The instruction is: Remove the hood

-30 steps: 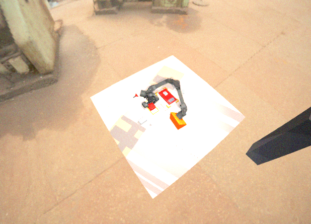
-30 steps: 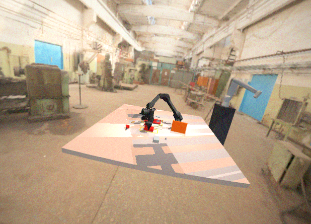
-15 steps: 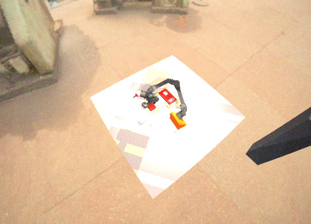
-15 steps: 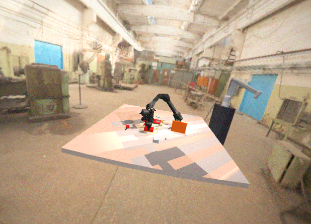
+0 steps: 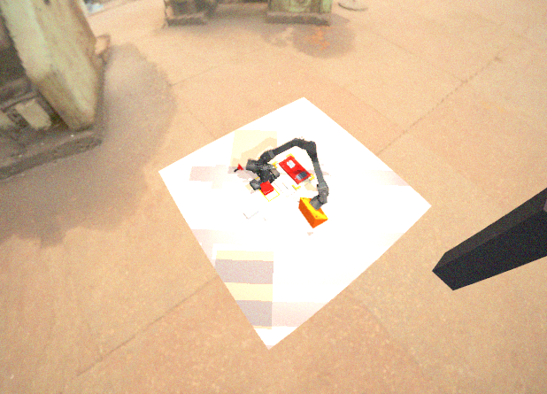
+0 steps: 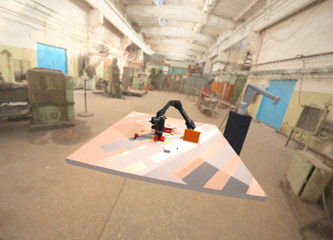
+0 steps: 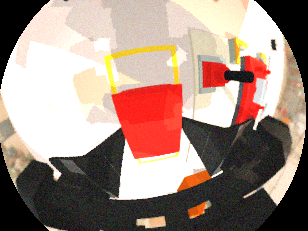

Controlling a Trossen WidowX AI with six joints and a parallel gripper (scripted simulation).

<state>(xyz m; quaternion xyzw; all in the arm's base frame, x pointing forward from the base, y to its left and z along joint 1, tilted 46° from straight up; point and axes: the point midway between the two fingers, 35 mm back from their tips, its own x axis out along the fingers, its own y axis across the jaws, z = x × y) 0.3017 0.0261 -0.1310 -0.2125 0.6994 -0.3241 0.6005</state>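
Right now my gripper tip is right at the hood. Round my gripper tip: white piece 8 cm behind, 18 cm to the left.
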